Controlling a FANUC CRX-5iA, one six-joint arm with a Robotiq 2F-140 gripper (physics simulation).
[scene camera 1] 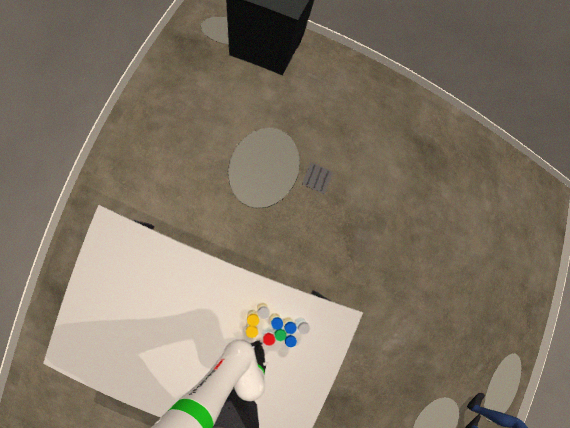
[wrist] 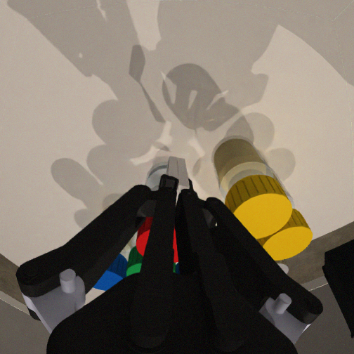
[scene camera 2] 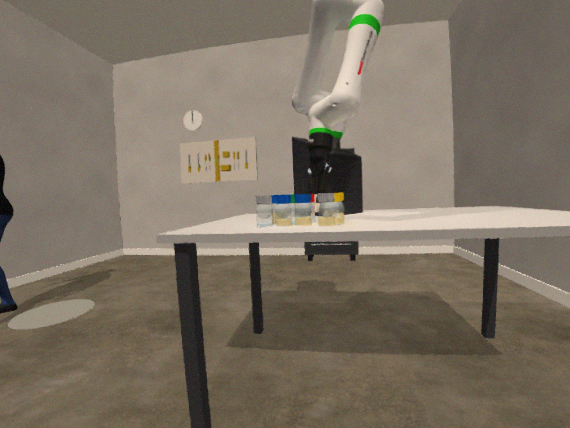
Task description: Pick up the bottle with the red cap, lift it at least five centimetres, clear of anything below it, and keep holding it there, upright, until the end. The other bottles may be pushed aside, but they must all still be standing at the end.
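Places are measured from the arm's base along level axes (x right, y up, z back), in metres.
Pixels of known places: gripper, between the fingertips: (scene camera 1: 260, 339) (scene camera 2: 314, 211).
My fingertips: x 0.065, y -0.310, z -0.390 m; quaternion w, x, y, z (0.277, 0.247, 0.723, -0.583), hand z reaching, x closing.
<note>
Ahead of a thing's pixels: the offset from my fingertips to its top centre. Level surfaces: height alone.
The red-capped bottle @[dx +0.028, dy +0.068, dz -0.030 m] (scene camera 1: 269, 339) (scene camera 2: 313, 198) (wrist: 145, 242) stands upright on the white table @[dy -0.038 m] (scene camera 1: 125, 265) (scene camera 2: 440, 220), mostly hidden behind other bottles in scene camera 2 and behind the fingers in the wrist view. My gripper (scene camera 1: 257, 345) (scene camera 2: 317, 206) (wrist: 174, 169) is shut with its fingertips together and empty. It is low over the table, beside the red-capped bottle, between it and the yellow-capped bottles. A green-capped bottle @[dx +0.071, dy +0.068, dz -0.066 m] (scene camera 1: 280, 335) (wrist: 134, 268) stands close against the red-capped one.
Two yellow-capped bottles @[dx -0.059, dy +0.068, dz -0.042 m] (scene camera 1: 252, 331) (wrist: 260, 215) stand on the fingers' other side. Several blue-capped bottles @[dx +0.106, dy +0.068, dz -0.112 m] (scene camera 1: 290, 328) (wrist: 109, 278) and grey-capped bottles @[dx +0.167, dy +0.068, dz -0.129 m] (scene camera 1: 303, 328) (scene camera 2: 264, 199) stand farther out. The visible bottles look upright. A person (scene camera 1: 500, 417) (scene camera 2: 4, 235) is away from the table.
</note>
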